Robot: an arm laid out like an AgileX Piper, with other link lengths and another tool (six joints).
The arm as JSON. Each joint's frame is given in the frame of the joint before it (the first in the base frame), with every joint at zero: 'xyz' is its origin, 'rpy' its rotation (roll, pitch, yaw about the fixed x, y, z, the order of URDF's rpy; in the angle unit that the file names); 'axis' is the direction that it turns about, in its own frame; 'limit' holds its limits. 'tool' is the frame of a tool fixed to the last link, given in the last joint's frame.
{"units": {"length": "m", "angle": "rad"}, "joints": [
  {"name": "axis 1", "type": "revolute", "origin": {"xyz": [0.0, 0.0, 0.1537], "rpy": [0.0, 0.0, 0.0]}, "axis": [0.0, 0.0, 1.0], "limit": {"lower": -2.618, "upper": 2.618}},
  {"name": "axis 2", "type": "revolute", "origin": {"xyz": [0.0, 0.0, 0.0], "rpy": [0.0, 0.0, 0.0]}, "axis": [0.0, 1.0, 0.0], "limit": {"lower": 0.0, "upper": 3.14}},
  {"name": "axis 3", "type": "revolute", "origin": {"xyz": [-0.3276, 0.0, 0.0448], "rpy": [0.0, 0.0, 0.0]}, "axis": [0.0, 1.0, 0.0], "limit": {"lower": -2.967, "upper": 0.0}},
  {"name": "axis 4", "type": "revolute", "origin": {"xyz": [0.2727, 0.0, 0.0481], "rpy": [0.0, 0.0, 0.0]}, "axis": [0.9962, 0.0, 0.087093], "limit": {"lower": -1.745, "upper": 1.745}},
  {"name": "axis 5", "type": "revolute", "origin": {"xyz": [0.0, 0.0, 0.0], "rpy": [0.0, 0.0, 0.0]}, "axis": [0.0, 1.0, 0.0], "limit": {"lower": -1.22, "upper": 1.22}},
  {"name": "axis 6", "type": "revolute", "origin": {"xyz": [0.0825, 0.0, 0.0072], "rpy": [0.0, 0.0, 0.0]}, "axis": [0.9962, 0.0, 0.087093], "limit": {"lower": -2.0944, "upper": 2.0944}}
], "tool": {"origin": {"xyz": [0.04, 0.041, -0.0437], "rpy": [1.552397, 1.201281, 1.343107]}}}
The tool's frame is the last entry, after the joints.
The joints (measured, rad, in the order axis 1, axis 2, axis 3, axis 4, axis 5, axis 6), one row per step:
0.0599, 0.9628, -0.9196, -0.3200, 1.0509, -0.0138
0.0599, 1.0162, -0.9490, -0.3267, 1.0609, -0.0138
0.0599, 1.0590, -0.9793, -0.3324, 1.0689, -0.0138
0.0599, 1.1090, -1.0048, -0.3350, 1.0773, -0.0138
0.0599, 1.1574, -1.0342, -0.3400, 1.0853, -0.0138
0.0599, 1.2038, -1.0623, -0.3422, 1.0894, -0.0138
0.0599, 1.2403, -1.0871, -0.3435, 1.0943, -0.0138
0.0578, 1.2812, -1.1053, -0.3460, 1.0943, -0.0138
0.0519, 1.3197, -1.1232, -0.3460, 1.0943, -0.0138
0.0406, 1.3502, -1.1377, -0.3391, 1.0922, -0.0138
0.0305, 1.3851, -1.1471, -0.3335, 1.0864, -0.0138
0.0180, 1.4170, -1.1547, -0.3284, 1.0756, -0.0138
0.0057, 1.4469, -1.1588, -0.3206, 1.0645, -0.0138
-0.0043, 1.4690, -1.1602, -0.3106, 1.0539, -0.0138
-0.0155, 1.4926, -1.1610, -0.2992, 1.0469, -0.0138
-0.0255, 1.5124, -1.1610, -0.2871, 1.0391, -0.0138
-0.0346, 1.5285, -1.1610, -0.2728, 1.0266, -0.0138
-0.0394, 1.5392, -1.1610, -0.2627, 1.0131, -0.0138
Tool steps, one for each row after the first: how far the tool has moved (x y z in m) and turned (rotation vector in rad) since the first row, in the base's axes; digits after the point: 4 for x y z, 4 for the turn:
0.0123, -0.0002, 0.0003, -0.0086, 0.0330, -0.0034
0.0231, -0.0004, 0.0020, -0.0154, 0.0527, -0.0061
0.0348, -0.0001, 0.0005, -0.0200, 0.0850, -0.0087
0.0469, 0.0000, -0.0003, -0.0267, 0.1111, -0.0112
0.0590, 0.0004, -0.0016, -0.0303, 0.1331, -0.0124
0.0686, 0.0008, -0.0024, -0.0327, 0.1493, -0.0139
0.0790, 0.0006, -0.0064, -0.0365, 0.1719, -0.0157
0.0888, -0.0003, -0.0103, -0.0373, 0.1925, -0.0213
0.0968, -0.0017, -0.0138, -0.0301, 0.2071, -0.0318
0.1053, -0.0031, -0.0199, -0.0244, 0.2276, -0.0400
0.1135, -0.0054, -0.0262, -0.0184, 0.2420, -0.0490
0.1206, -0.0075, -0.0331, -0.0094, 0.2577, -0.0581
0.1258, -0.0088, -0.0389, 0.0018, 0.2687, -0.0656
0.1305, -0.0104, -0.0453, 0.0146, 0.2850, -0.0758
0.1345, -0.0116, -0.0509, 0.0281, 0.2975, -0.0849
0.1385, -0.0123, -0.0556, 0.0441, 0.3017, -0.0923
0.1417, -0.0124, -0.0589, 0.0554, 0.2994, -0.0948

